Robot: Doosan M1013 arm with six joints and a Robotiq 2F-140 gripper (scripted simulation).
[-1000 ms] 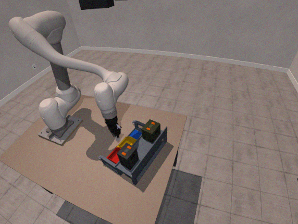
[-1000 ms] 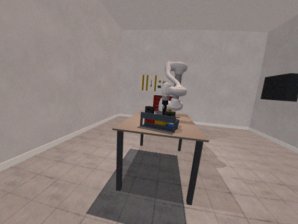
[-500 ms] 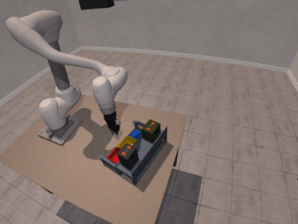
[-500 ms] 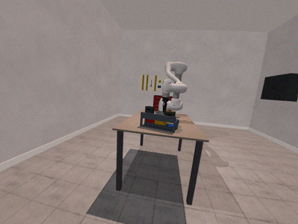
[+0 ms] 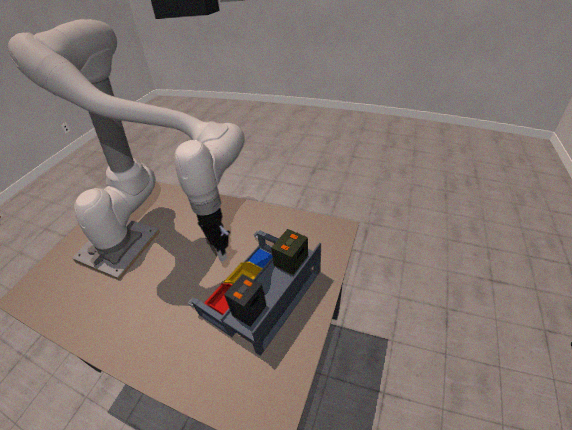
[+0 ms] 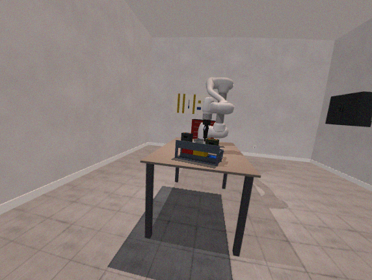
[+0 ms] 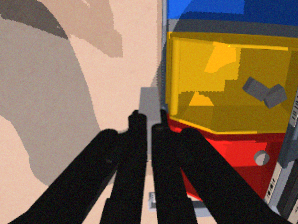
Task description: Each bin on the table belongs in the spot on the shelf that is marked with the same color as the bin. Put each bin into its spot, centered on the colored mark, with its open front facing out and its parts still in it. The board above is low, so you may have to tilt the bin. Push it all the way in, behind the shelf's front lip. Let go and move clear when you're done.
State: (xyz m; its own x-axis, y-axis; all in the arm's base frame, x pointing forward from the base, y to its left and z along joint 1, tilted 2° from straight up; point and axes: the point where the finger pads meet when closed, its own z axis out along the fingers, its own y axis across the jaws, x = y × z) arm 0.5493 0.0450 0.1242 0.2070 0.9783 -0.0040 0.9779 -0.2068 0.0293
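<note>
The yellow bin lies 11 cm ahead of my hand, 9 cm below it and 2 cm to the right of it. From my hand the other things lie so: red bin: 13 cm to the right, 9 cm below, 9 cm ahead; then grey shelf: 21 cm ahead, 4 cm to the right, 3 cm below.
</note>
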